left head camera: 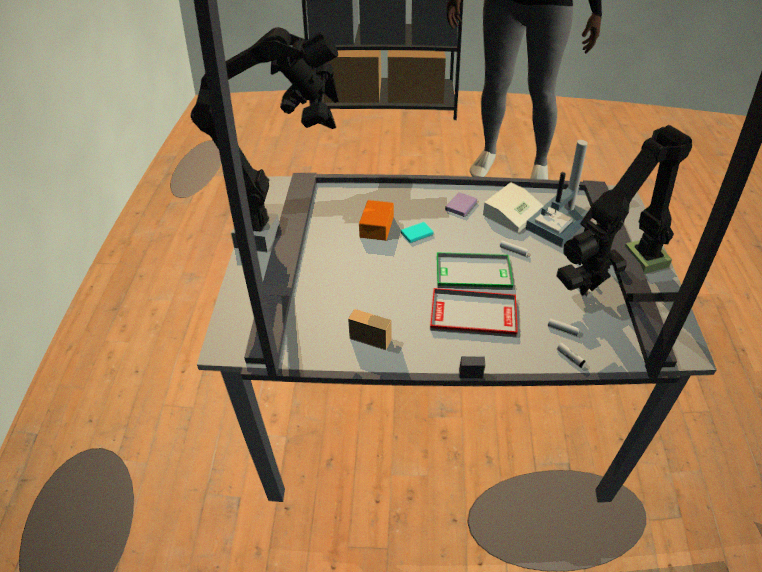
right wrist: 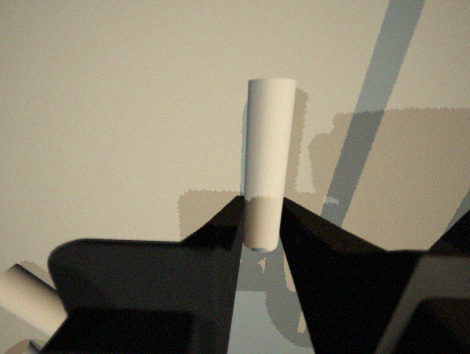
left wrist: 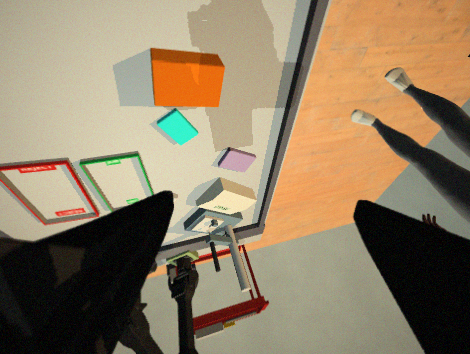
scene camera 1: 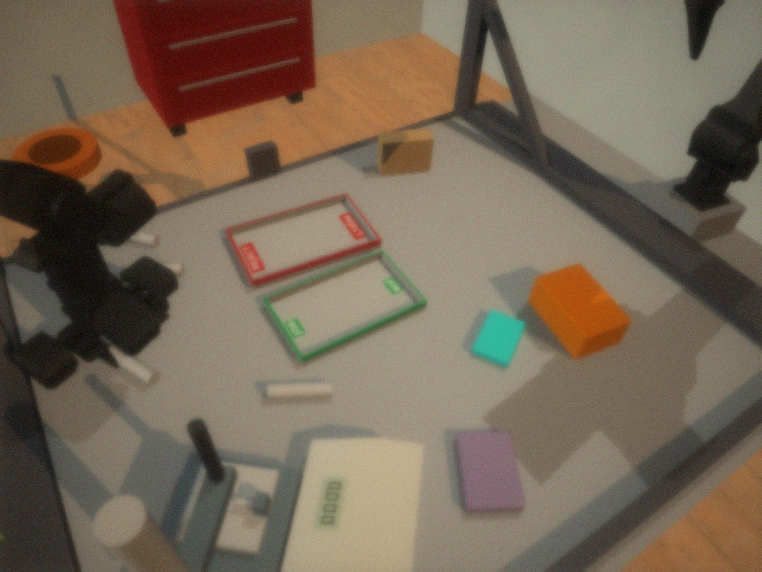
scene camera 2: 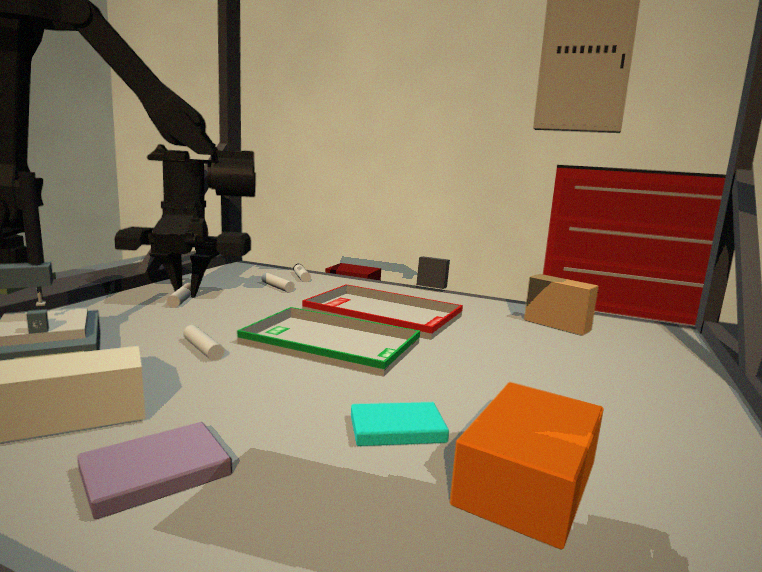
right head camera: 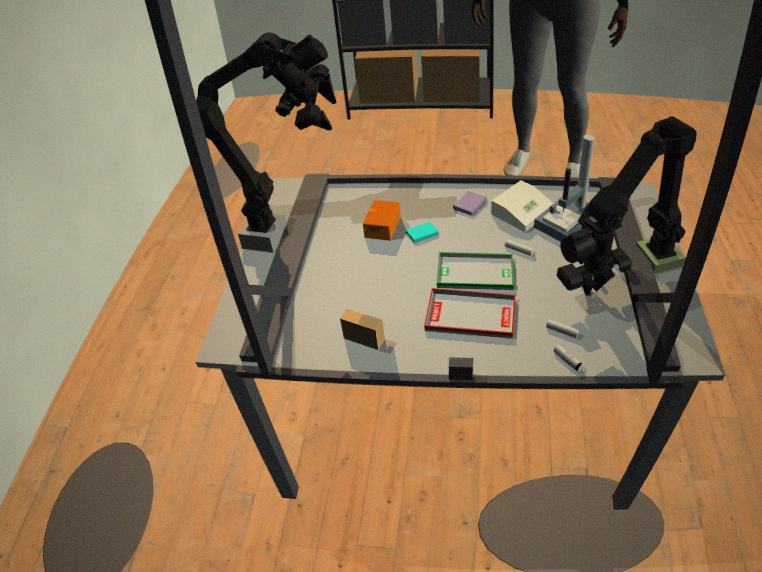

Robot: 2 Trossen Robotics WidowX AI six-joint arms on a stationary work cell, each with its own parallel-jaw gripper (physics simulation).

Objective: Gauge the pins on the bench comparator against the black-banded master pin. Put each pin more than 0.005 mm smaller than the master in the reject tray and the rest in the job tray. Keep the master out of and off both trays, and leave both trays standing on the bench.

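Pixels of known places: left gripper, between the fingertips: (left head camera: 335, 114) (left wrist: 263, 203) (scene camera 1: 736, 63) (right head camera: 333, 116); right gripper, between the fingertips: (left head camera: 585, 293) (right wrist: 260, 204) (scene camera 1: 122, 360) (scene camera 2: 186, 296) (right head camera: 589, 293); left arm's base, origin of its link: (left head camera: 254, 223) (scene camera 1: 700, 195) (right head camera: 261, 224); right arm's base, origin of its link: (left head camera: 649, 251) (left wrist: 183, 259) (right head camera: 661, 249).
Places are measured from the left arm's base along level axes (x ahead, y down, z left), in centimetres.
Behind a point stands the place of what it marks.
My right gripper (left head camera: 587, 289) {x 88.6, y 5.3, z -3.5 cm} (scene camera 2: 184, 294) {x 88.6, y 5.3, z -3.5 cm} (right wrist: 260, 204) {x 88.6, y 5.3, z -3.5 cm} is shut on a plain pale pin (scene camera 1: 132, 366) {x 87.2, y 3.6, z -0.8 cm} (scene camera 2: 178, 295) {x 85.0, y 3.6, z 0.5 cm} (right wrist: 270, 140) {x 86.3, y 3.5, z -0.4 cm}, low at the bench, one finger on each side near one end. Another plain pin (left head camera: 515, 249) {x 69.5, y 3.9, z 8.0 cm} (scene camera 2: 203, 342) {x 67.5, y 3.7, z 10.2 cm} lies beside the comparator (left head camera: 555, 222) {x 80.0, y 1.3, z 19.2 cm} (right head camera: 558, 220) {x 78.6, y 1.3, z 19.0 cm}. A third plain pin (left head camera: 564, 328) {x 82.7, y 3.9, z -18.1 cm} (scene camera 2: 278, 281) {x 81.4, y 3.9, z -16.1 cm} lies near the black-banded master (left head camera: 571, 355) {x 84.4, y 3.7, z -26.3 cm} (right head camera: 567, 357) {x 84.4, y 3.7, z -26.2 cm} (scene camera 2: 301, 272) {x 82.8, y 3.7, z -23.5 cm}. The green job tray (left head camera: 473, 286) {x 59.8, y 4.4, z -7.9 cm} and red reject tray (left head camera: 473, 332) {x 61.5, y 4.8, z -22.6 cm} stand side by side with no pins inside. My left gripper (left head camera: 334, 113) {x 21.8, y -29.5, z 9.7 cm} (right head camera: 332, 115) {x 21.8, y -29.5, z 9.7 cm} (left wrist: 263, 203) {x 21.8, y -29.5, z 9.7 cm} is open, high up.
The cream readout box (left head camera: 512, 207) {x 67.6, y 1.1, z 22.9 cm} (scene camera 2: 73, 394) {x 62.0, y 1.9, z 26.7 cm} stands beside the comparator; its digits are too small to read. A purple block (left head camera: 461, 204) {x 53.0, y 3.9, z 24.9 cm}, a turquoise block (left head camera: 417, 232) {x 42.8, y 4.1, z 9.6 cm}, an orange box (left head camera: 376, 220) {x 31.9, y 0.4, z 7.9 cm}, a tan block (left head camera: 369, 329) {x 39.2, y 0.0, z -30.7 cm} and a dark block (left head camera: 472, 367) {x 62.5, y 0.6, z -36.3 cm} stand on the bench.
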